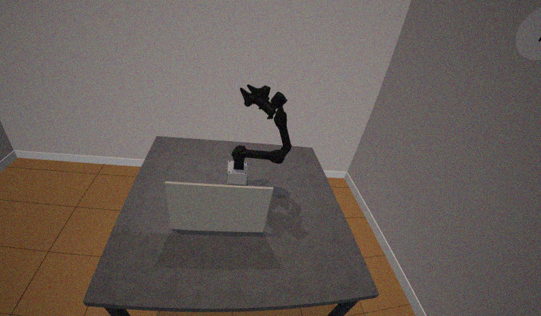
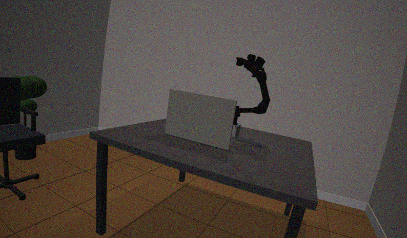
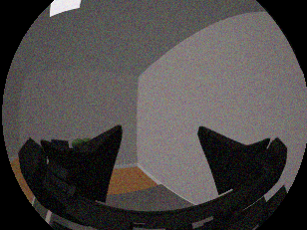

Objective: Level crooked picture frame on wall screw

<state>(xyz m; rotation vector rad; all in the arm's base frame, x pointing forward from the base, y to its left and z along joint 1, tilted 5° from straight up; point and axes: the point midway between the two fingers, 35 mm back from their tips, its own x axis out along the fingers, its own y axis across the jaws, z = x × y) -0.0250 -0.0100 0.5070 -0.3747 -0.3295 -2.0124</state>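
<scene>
My gripper tip is 430 mm short of the picture frame, 70 mm to the left of it and 440 mm above it. Round my gripper tip: grey wall panel (440 mm ahead, 70 mm to the right, 460 mm below).
</scene>
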